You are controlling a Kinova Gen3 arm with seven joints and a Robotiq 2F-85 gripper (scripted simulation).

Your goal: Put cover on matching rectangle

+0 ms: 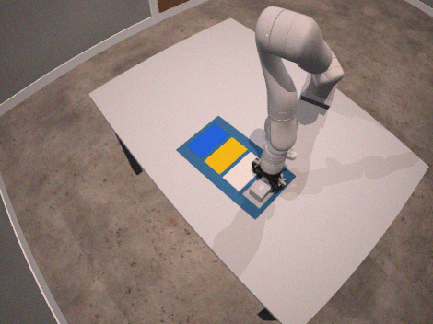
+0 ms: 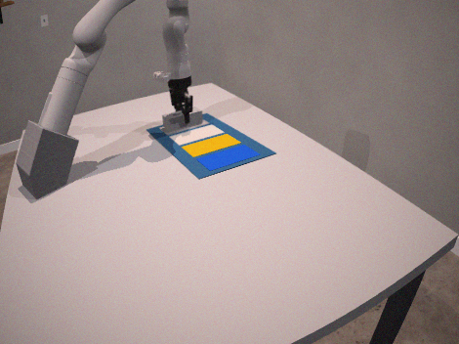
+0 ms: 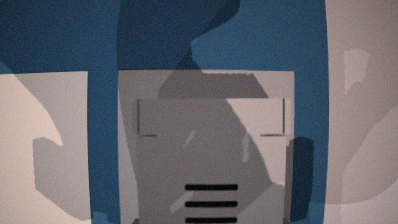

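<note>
Right now the dark blue mat is 120 mm to the right of my hand, 90 mm ahead of it and 30 mm below it.
</note>
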